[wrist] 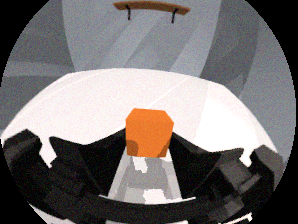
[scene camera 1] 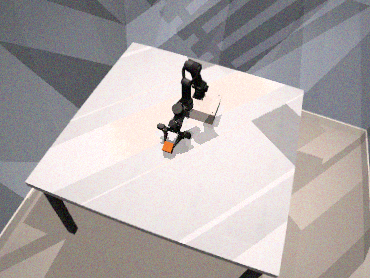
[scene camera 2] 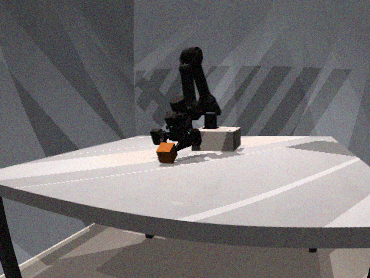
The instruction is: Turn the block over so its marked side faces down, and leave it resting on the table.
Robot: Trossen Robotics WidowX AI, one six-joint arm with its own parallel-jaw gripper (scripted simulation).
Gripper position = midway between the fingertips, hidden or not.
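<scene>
An orange block [wrist: 148, 132] is here, and my gripper [scene camera 2: 167, 151] holds it. I can see my gripper in the wrist view [wrist: 148, 132] as well.
</scene>
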